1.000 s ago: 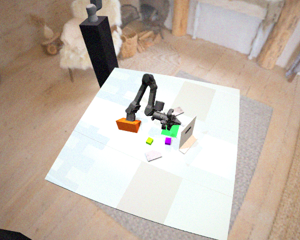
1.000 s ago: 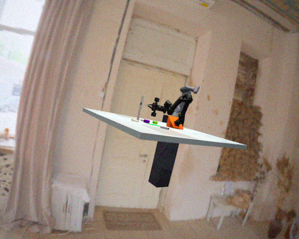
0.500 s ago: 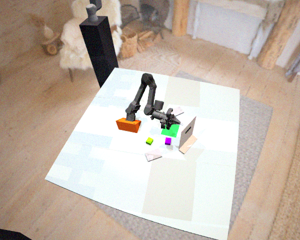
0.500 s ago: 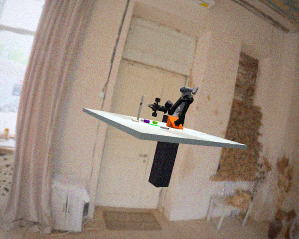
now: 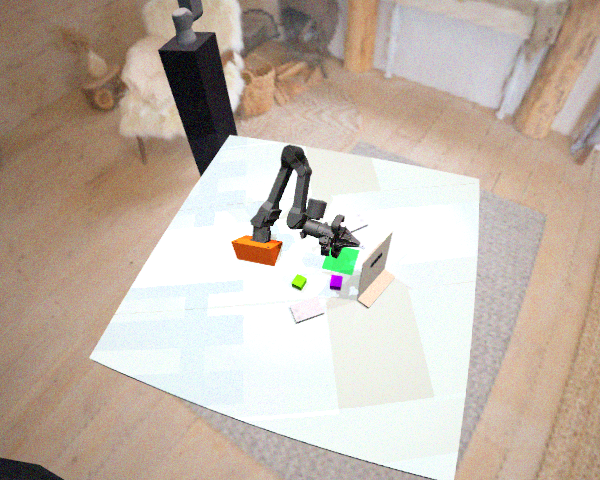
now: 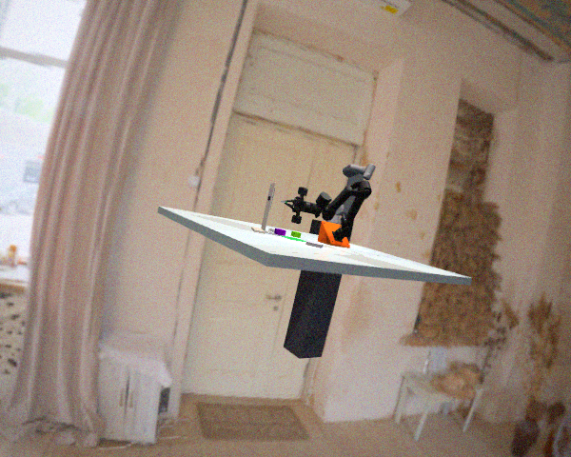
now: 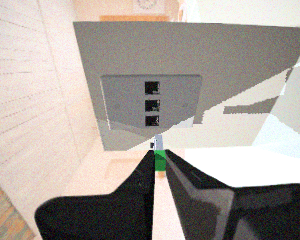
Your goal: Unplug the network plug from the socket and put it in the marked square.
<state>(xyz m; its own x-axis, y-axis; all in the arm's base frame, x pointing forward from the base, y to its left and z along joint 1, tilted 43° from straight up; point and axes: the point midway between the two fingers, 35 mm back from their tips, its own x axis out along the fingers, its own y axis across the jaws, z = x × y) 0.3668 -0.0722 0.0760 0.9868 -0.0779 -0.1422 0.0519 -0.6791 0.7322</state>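
Now: the green marked square 7 cm behind my gripper tip, 4 cm to the left of it and 17 cm below it. The rest, counted from my gripper tip: purple cube (6 cm behind, 8 cm to the right, 16 cm below); upright grey panel (7 cm ahead, 5 cm to the right, 6 cm below); green network plug (right at my gripper tip).
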